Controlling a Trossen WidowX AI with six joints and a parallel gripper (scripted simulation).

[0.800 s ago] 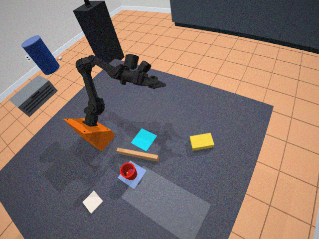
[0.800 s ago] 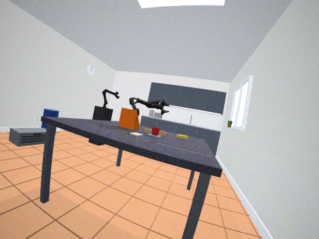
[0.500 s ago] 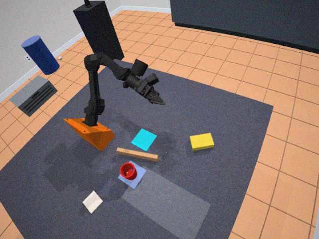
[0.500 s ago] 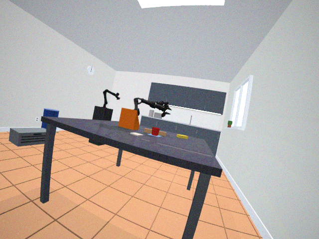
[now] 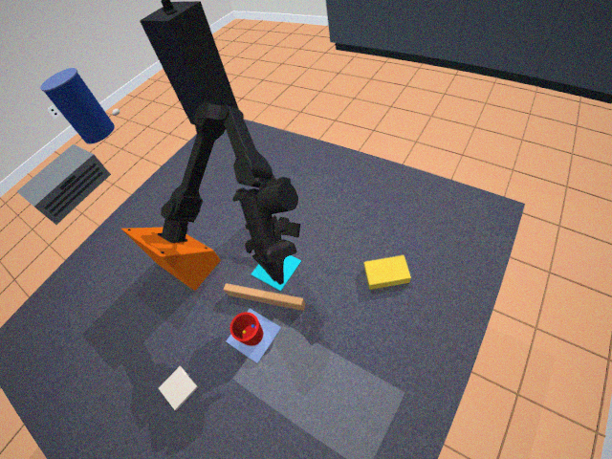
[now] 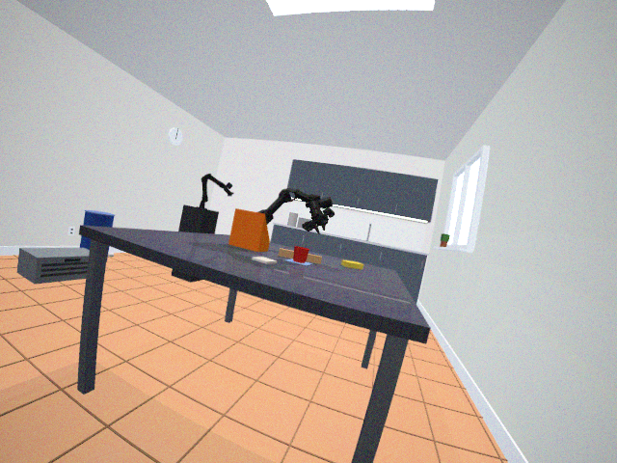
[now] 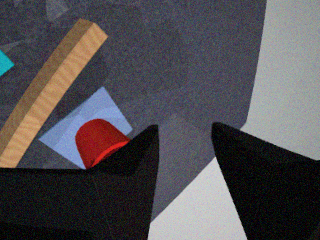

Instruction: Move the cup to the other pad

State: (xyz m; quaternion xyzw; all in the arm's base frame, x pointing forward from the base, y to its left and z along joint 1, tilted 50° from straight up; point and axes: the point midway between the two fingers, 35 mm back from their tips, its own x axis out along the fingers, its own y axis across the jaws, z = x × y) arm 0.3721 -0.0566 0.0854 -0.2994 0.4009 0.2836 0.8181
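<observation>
My gripper tip is now 6 cm past the red cup, 11 cm to the left of it and 13 cm above it. From my gripper tip the other things lie so: wooden bar (8 cm behind, 1 cm to the right, 16 cm below); pale blue pad (6 cm behind, 11 cm to the right, 18 cm below); cyan pad (11 cm behind, 9 cm to the left, 18 cm below).
</observation>
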